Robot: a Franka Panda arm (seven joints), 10 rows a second.
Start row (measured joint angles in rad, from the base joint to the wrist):
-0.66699 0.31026 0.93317 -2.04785 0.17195 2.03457 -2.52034
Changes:
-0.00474 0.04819 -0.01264 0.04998 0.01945 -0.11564 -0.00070
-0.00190 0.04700 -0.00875 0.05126 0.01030 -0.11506 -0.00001
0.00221 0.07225 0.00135 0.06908 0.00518 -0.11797 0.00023
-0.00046 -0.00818 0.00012 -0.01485 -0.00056 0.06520 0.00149
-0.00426 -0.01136 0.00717 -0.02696 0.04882 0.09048 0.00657
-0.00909 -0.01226 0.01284 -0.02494 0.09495 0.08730 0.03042
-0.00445 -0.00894 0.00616 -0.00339 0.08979 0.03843 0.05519
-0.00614 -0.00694 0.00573 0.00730 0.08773 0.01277 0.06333
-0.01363 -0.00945 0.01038 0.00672 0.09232 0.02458 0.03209
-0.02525 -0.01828 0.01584 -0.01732 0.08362 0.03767 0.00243
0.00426 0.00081 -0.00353 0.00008 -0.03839 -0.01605 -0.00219
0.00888 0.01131 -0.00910 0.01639 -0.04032 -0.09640 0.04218
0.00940 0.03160 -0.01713 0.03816 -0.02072 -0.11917 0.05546
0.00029 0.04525 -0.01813 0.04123 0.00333 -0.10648 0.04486
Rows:
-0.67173 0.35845 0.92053 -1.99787 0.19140 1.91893 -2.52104
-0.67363 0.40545 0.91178 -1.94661 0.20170 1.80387 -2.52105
-0.67142 0.47770 0.91313 -1.87753 0.20688 1.68590 -2.52082
-0.67188 0.46952 0.91325 -1.89238 0.20632 1.75110 -2.51933
-0.67614 0.45816 0.92042 -1.91934 0.25514 1.84158 -2.51276
-0.68523 0.44590 0.93326 -1.94428 0.35009 1.92888 -2.48234
-0.68968 0.43696 0.93942 -1.94767 0.43988 1.96731 -2.42715
-0.69582 0.43002 0.94515 -1.94037 0.52761 1.98008 -2.36382
-0.70945 0.42057 0.95553 -1.93365 0.61993 2.00466 -2.33173
-0.73470 0.40229 0.97137 -1.95097 0.70355 2.04233 -2.32930
-0.73044 0.40310 0.96784 -1.95089 0.66516 2.02628 -2.33149
-0.72156 0.41441 0.95874 -1.93450 0.62484 1.92988 -2.28931
-0.71216 0.44601 0.94161 -1.89634 0.60412 1.81071 -2.23385
-0.71187 0.49126 0.92348 -1.85511 0.60745 1.70423 -2.18899

